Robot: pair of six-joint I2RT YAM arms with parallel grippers.
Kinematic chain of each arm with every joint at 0, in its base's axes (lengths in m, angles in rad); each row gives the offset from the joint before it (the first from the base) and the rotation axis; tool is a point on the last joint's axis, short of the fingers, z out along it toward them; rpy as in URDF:
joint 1: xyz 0 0 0.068 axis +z
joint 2: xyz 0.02 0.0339 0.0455 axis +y
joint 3: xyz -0.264 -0.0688 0 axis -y
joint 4: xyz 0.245 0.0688 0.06 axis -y
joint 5: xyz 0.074 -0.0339 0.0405 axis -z
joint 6: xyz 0.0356 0 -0.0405 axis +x
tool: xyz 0 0 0 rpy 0 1.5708 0
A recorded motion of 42 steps. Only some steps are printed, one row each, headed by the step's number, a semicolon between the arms.
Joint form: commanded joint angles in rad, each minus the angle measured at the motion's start. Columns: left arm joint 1, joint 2, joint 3, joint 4, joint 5, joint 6; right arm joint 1, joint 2, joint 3, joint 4, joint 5, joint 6.
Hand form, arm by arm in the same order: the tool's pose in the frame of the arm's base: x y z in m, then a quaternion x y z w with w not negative. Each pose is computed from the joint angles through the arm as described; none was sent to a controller.
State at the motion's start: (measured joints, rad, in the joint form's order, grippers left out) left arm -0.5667 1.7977 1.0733 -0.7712 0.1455 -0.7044; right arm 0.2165 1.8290 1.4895 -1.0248 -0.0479 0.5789
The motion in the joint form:
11: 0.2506 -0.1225 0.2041 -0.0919 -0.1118 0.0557; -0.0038 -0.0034 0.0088 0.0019 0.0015 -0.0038
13: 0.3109 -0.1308 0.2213 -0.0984 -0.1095 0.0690; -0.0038 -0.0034 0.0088 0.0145 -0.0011 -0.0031
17: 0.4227 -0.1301 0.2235 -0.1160 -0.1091 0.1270; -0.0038 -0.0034 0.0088 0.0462 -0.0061 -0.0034
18: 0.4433 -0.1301 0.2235 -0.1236 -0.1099 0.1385; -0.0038 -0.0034 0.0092 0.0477 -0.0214 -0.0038
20: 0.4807 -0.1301 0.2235 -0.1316 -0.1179 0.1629; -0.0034 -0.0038 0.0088 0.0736 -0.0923 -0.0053
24: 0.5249 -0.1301 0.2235 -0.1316 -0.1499 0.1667; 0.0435 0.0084 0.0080 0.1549 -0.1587 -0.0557
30: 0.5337 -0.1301 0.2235 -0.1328 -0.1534 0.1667; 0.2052 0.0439 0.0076 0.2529 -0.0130 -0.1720
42: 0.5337 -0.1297 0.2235 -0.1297 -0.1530 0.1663; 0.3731 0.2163 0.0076 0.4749 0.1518 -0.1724
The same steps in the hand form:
11: 0.3133 -0.1037 0.2321 -0.16096 0.97468 -0.08633 0.12897; 0.3533 0.0780 0.2401 0.17655 0.97785 0.06353 0.09277
13: 0.3197 -0.0849 0.2393 -0.18319 0.96919 -0.08657 0.14004; 0.3546 0.0784 0.2404 0.17647 0.97711 0.06714 0.09803
17: 0.3257 -0.0485 0.2391 -0.20958 0.96514 -0.07178 0.13937; 0.3578 0.0792 0.2413 0.17525 0.97527 0.07540 0.11162
18: 0.3259 -0.0417 0.2389 -0.21423 0.96473 -0.06791 0.13710; 0.3579 0.0798 0.2415 0.17397 0.97513 0.08272 0.10956
20: 0.3264 -0.0291 0.2386 -0.22129 0.96381 -0.05867 0.13660; 0.3599 0.0830 0.2425 0.16687 0.97272 0.11976 0.10780
24: 0.3274 -0.0135 0.2386 -0.24303 0.95865 -0.04022 0.14250; 0.3644 0.1045 0.2412 0.11005 0.97248 0.16191 0.12633
30: 0.3274 -0.0105 0.2386 -0.24751 0.95759 -0.03776 0.14259; 0.3581 0.1630 0.2316 -0.01362 0.97718 0.11173 0.18014
42: 0.3278 -0.0106 0.2386 -0.24763 0.95735 -0.03836 0.14381; 0.3601 0.2365 0.1744 -0.07665 0.96793 0.06736 0.22955

